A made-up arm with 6 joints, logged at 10 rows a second.
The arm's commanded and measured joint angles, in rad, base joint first. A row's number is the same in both.
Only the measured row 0 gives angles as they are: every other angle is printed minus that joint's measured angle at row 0.
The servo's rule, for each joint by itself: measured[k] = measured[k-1] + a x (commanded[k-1-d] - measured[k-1]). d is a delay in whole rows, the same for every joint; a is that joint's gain. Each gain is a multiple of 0.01, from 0.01 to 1. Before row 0 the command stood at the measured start. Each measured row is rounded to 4 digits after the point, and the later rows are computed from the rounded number. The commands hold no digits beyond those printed.
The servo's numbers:
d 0
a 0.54 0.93 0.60 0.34 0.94 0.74
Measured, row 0:
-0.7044, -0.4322, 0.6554, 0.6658, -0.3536, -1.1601
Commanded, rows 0 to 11:
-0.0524, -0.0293, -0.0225, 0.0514, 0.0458, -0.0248
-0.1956, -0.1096, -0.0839, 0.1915, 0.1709, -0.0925
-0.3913, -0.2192, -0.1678, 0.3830, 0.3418, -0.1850
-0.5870, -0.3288, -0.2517, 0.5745, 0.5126, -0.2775
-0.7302, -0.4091, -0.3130, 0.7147, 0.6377, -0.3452
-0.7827, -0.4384, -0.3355, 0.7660, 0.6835, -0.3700
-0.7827, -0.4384, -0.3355, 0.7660, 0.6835, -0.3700
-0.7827, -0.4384, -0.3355, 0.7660, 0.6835, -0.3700
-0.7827, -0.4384, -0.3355, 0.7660, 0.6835, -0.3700
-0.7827, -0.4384, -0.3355, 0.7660, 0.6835, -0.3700
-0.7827, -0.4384, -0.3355, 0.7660, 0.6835, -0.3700
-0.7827, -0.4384, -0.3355, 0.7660, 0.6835, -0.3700
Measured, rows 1 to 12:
-0.0283, -0.0272, -0.0135, 0.0175, 0.0431, -0.0184
-0.1186, -0.1038, -0.0557, 0.0767, 0.1632, -0.0732
-0.2659, -0.2111, -0.1230, 0.1808, 0.3311, -0.1559
-0.4393, -0.3206, -0.2002, 0.3147, 0.5017, -0.2459
-0.5964, -0.4029, -0.2679, 0.4507, 0.6295, -0.3194
-0.6970, -0.4359, -0.3085, 0.5579, 0.6803, -0.3568
-0.7433, -0.4382, -0.3247, 0.6287, 0.6833, -0.3666
-0.7646, -0.4384, -0.3312, 0.6754, 0.6835, -0.3691
-0.7744, -0.4384, -0.3338, 0.7062, 0.6835, -0.3698
-0.7789, -0.4384, -0.3348, 0.7265, 0.6835, -0.3699
-0.7810, -0.4384, -0.3352, 0.7399, 0.6835, -0.3700
-0.7819, -0.4384, -0.3354, 0.7488, 0.6835, -0.3700

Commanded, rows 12 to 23:
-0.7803, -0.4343, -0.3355, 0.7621, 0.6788, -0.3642
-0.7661, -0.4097, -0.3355, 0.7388, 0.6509, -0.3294
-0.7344, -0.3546, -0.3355, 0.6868, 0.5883, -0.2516
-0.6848, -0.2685, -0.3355, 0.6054, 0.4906, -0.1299
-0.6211, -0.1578, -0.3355, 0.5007, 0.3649, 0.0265
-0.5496, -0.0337, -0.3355, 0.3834, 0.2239, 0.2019
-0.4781, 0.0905, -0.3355, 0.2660, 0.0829, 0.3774
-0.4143, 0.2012, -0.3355, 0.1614, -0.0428, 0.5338
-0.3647, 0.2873, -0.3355, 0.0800, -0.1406, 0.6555
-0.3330, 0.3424, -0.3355, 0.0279, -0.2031, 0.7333
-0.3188, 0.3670, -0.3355, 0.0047, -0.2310, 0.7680
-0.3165, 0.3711, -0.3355, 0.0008, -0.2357, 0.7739
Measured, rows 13 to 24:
-0.7810, -0.4346, -0.3355, 0.7533, 0.6791, -0.3657
-0.7730, -0.4114, -0.3355, 0.7484, 0.6526, -0.3388
-0.7522, -0.3586, -0.3355, 0.7275, 0.5922, -0.2743
-0.7158, -0.2748, -0.3355, 0.6860, 0.4967, -0.1674
-0.6647, -0.1660, -0.3355, 0.6230, 0.3728, -0.0239
-0.6025, -0.0430, -0.3355, 0.5415, 0.2328, 0.1432
-0.5353, 0.0812, -0.3355, 0.4478, 0.0919, 0.3165
-0.4700, 0.1928, -0.3355, 0.3504, -0.0347, 0.4773
-0.4131, 0.2807, -0.3355, 0.2585, -0.1342, 0.6092
-0.3698, 0.3381, -0.3355, 0.1801, -0.1990, 0.7010
-0.3423, 0.3650, -0.3355, 0.1205, -0.2291, 0.7506
-0.3284, 0.3707, -0.3355, 0.0798, -0.2353, 0.7678

